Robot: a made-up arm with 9 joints. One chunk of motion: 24 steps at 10 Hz.
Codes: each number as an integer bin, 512 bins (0 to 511) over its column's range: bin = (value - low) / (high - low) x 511, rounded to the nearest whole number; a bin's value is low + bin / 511 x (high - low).
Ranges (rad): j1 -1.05..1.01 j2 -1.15..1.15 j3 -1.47..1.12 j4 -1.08..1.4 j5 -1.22..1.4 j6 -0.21..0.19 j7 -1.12..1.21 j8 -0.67..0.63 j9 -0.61..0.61
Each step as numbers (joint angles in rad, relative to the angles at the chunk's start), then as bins.
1 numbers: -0.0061 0.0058 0.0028 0.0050 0.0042 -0.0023 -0.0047 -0.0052 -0.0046
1 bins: 259 257 291 224 239 265 245 261 254
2 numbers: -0.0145 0.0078 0.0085 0.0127 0.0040 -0.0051 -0.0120 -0.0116 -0.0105
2 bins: 257 257 292 225 239 262 243 259 251
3 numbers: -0.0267 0.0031 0.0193 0.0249 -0.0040 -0.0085 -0.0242 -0.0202 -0.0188
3 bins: 254 256 294 228 237 257 240 255 248
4 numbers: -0.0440 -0.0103 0.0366 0.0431 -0.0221 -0.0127 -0.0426 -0.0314 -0.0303
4 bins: 250 253 297 231 234 252 236 251 243
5 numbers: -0.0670 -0.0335 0.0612 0.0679 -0.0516 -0.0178 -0.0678 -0.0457 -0.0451
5 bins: 244 248 302 237 228 246 231 245 237
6 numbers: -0.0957 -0.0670 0.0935 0.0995 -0.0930 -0.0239 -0.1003 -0.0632 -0.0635
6 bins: 237 241 308 243 220 238 224 239 229
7 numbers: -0.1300 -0.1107 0.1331 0.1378 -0.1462 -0.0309 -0.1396 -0.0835 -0.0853
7 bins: 228 231 316 251 209 229 215 231 220
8 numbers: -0.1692 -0.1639 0.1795 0.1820 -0.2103 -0.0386 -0.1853 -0.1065 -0.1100
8 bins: 218 219 325 260 197 219 205 221 209
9 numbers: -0.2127 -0.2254 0.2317 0.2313 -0.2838 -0.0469 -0.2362 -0.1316 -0.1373
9 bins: 208 205 336 270 183 208 194 212 198
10 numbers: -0.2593 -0.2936 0.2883 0.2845 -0.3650 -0.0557 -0.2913 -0.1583 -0.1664
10 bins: 196 190 347 281 167 197 182 201 186
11 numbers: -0.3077 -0.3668 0.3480 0.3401 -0.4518 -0.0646 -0.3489 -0.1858 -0.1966
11 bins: 184 174 359 293 150 186 169 190 173
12 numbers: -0.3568 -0.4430 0.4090 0.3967 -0.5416 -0.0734 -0.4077 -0.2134 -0.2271
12 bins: 172 157 371 304 132 175 156 179 160
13 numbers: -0.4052 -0.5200 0.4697 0.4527 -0.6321 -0.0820 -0.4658 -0.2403 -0.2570
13 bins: 160 140 383 316 115 164 143 169 148
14 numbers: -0.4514 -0.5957 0.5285 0.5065 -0.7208 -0.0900 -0.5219 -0.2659 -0.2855
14 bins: 148 123 394 327 97 153 131 159 136
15 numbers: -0.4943 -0.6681 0.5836 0.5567 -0.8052 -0.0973 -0.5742 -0.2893 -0.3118
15 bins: 138 107 405 337 81 144 120 150 125
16 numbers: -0.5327 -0.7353 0.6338 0.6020 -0.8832 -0.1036 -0.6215 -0.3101 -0.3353
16 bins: 128 92 415 347 66 136 109 141 115
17 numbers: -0.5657 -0.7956 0.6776 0.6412 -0.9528 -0.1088 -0.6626 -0.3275 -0.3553
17 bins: 120 79 424 355 52 129 100 135 107
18 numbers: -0.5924 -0.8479 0.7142 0.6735 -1.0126 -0.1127 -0.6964 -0.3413 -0.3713
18 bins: 114 67 431 361 40 124 93 129 100
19 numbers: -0.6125 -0.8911 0.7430 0.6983 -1.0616 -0.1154 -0.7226 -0.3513 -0.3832
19 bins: 109 58 437 366 31 121 87 125 95
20 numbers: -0.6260 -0.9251 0.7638 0.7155 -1.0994 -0.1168 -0.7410 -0.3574 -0.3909
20 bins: 105 50 441 370 24 119 83 123 92
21 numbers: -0.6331 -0.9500 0.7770 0.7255 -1.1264 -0.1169 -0.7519 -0.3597 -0.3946
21 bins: 103 44 443 372 18 119 81 122 90
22 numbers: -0.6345 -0.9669 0.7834 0.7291 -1.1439 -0.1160 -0.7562 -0.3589 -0.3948
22 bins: 103 41 445 373 15 120 80 122 90
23 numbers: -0.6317 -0.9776 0.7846 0.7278 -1.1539 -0.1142 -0.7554 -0.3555 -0.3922
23 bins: 104 38 445 372 13 122 80 124 91
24 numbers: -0.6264 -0.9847 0.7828 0.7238 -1.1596 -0.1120 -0.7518 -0.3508 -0.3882
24 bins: 105 37 444 372 12 125 81 125 93
